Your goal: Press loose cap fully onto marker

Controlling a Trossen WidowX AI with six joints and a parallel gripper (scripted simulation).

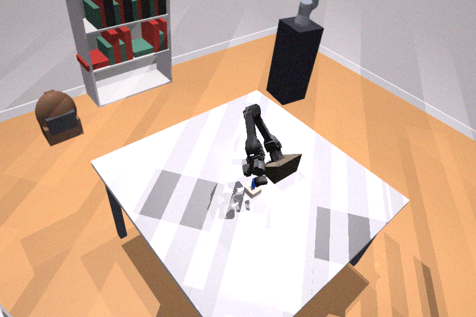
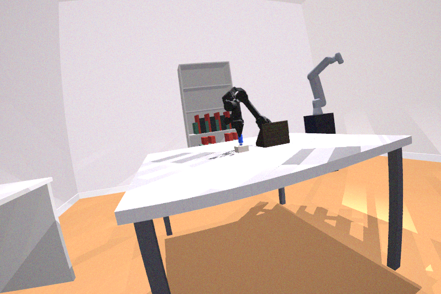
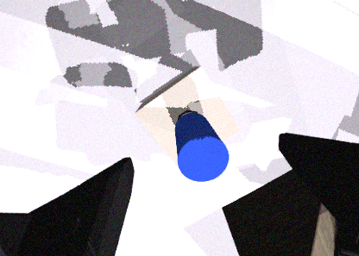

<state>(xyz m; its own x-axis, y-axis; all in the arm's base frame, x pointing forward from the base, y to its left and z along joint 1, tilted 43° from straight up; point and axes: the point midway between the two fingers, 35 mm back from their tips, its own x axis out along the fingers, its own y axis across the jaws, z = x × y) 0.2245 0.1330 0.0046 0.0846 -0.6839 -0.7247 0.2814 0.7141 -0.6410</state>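
Right now the blue cap is 10 mm below my gripper tip. From my gripper tip the other things lie so: holder block: 70 mm below.
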